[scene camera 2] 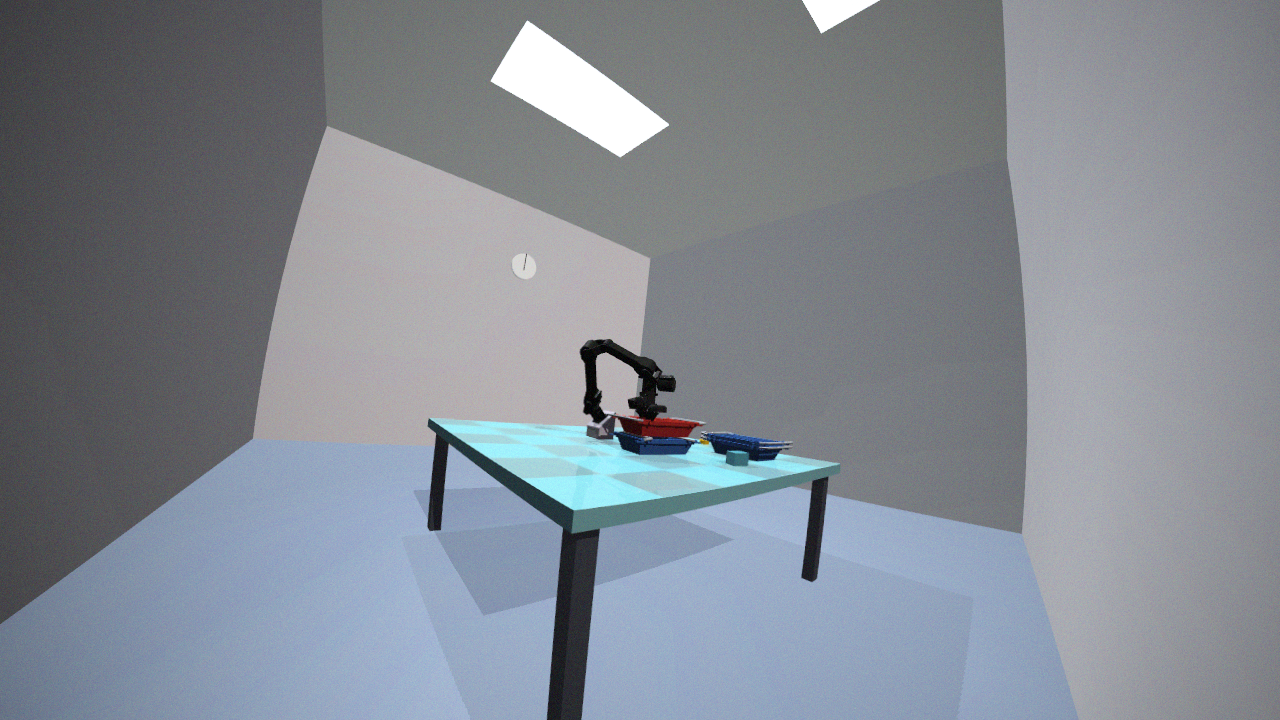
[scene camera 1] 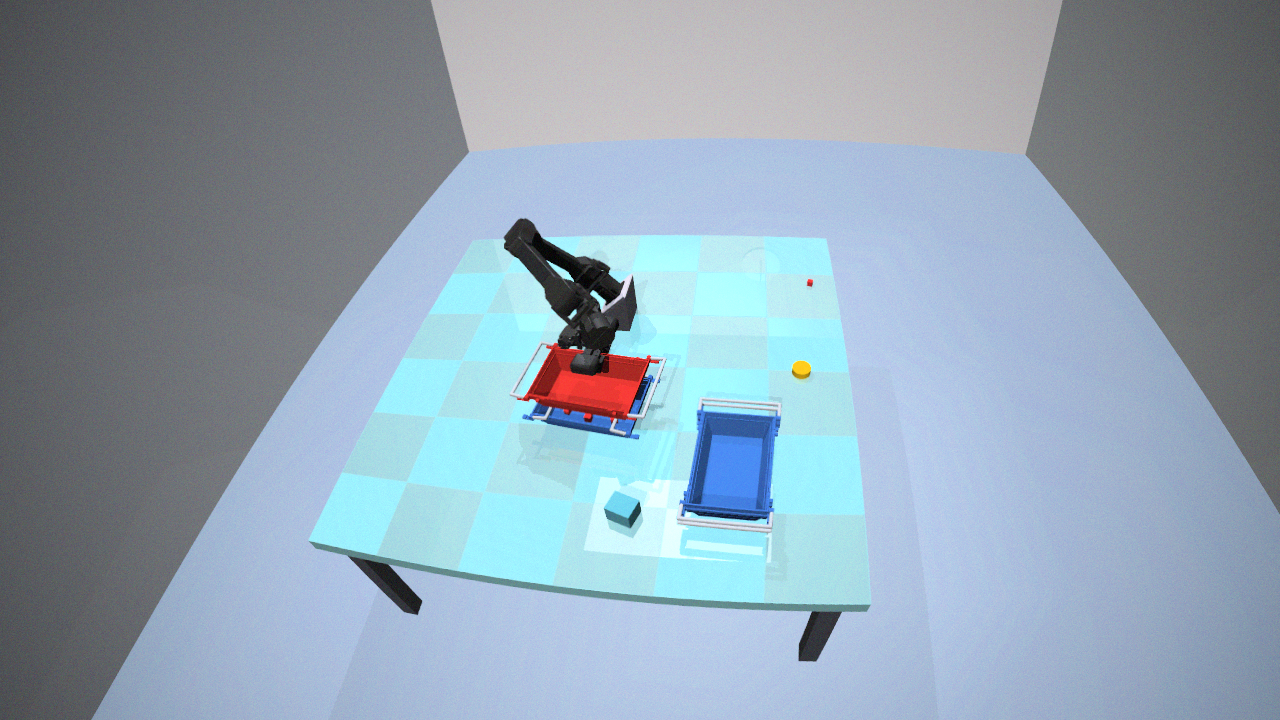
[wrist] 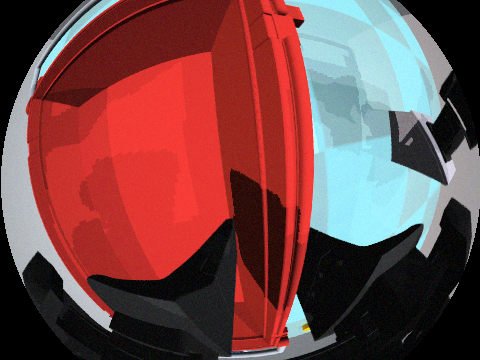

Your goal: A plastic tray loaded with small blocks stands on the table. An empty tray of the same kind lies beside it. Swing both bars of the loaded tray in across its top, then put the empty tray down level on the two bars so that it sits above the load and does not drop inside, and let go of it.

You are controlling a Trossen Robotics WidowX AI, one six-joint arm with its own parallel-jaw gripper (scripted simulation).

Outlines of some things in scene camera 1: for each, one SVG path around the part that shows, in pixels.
My gripper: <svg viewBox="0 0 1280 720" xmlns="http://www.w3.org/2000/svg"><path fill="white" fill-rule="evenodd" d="M565 326L558 338L560 348L569 349L570 346L576 346L577 349L582 350L582 346L585 347L581 354L577 353L569 365L571 372L594 376L596 373L600 374L605 355L601 355L601 353L608 354L612 343L604 348L596 348L591 344L582 327L577 325L575 329L572 329L570 325ZM606 316L616 332L619 327L618 319Z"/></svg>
A red tray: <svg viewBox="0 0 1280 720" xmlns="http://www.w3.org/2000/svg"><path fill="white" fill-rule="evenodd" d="M510 392L510 396L517 397L516 399L529 402L530 399L533 399L543 406L625 421L626 419L636 421L637 419L644 419L667 358L648 355L646 359L640 357L634 358L601 353L601 355L605 355L601 373L589 376L572 373L569 366L577 353L581 354L584 350L561 349L556 342L540 341ZM662 361L642 415L630 414L650 363L659 364L659 361ZM547 345L546 348L551 349L533 380L529 391L525 395L514 393L531 366L532 360L541 345Z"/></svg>
